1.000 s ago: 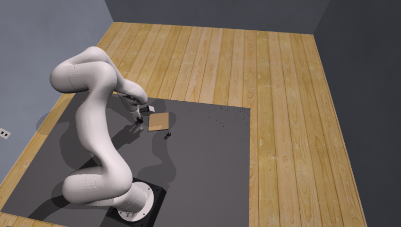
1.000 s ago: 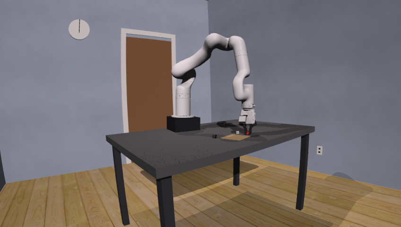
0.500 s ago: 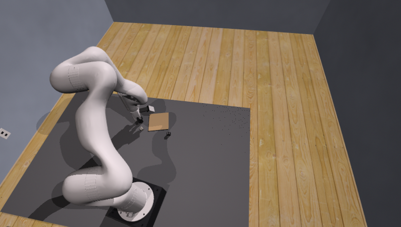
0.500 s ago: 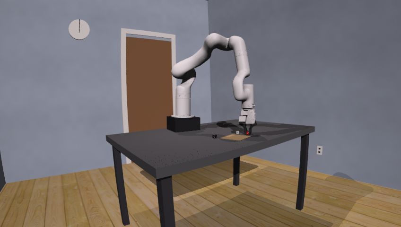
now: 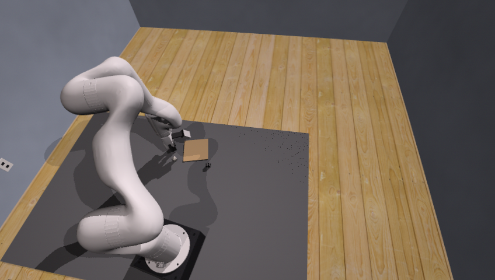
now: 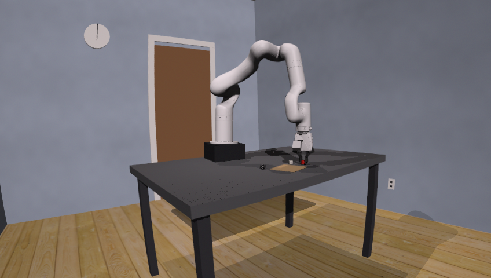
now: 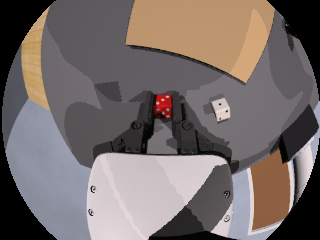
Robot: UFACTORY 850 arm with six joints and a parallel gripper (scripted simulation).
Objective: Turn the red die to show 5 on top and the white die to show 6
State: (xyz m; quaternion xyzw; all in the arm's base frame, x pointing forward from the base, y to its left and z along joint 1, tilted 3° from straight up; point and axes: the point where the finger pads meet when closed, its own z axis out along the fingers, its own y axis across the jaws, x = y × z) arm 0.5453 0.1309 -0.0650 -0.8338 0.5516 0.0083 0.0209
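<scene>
The tan mat lies 13 cm to the right of my hand and 2 cm below it. Also, from my hand: red die 1 cm below; then white die 7 cm behind, 2 cm to the right, 2 cm below; then black die 22 cm to the right, 10 cm behind, 2 cm below.
</scene>
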